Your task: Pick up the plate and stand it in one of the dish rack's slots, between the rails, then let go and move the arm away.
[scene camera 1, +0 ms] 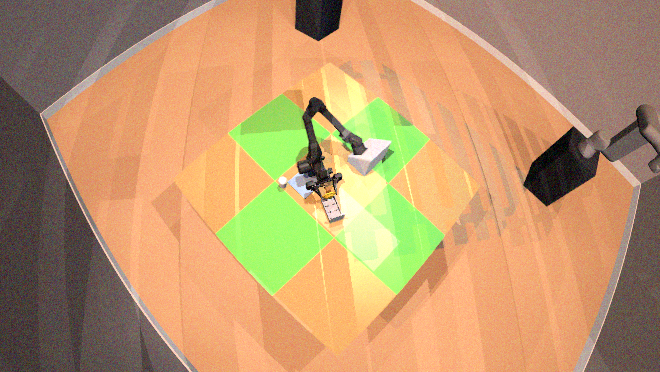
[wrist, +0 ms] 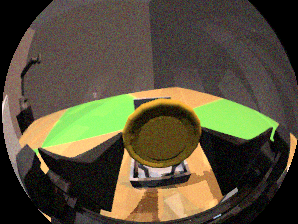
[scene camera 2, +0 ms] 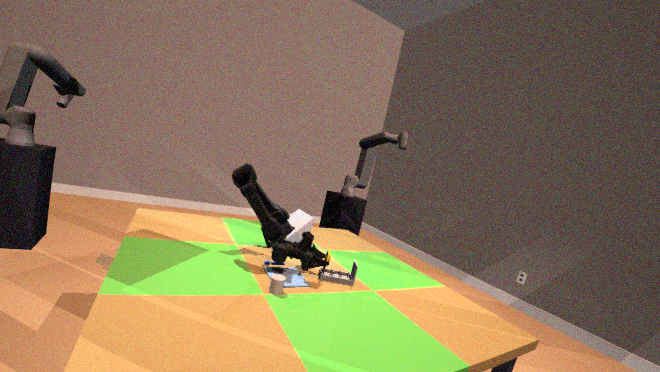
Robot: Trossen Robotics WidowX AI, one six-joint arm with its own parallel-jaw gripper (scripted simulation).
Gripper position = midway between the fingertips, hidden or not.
My gripper (scene camera 2: 328, 260) carries a yellow plate (wrist: 162, 133). I also see a dish rack (wrist: 140, 176).
My gripper shows as well in the wrist view (wrist: 162, 134).
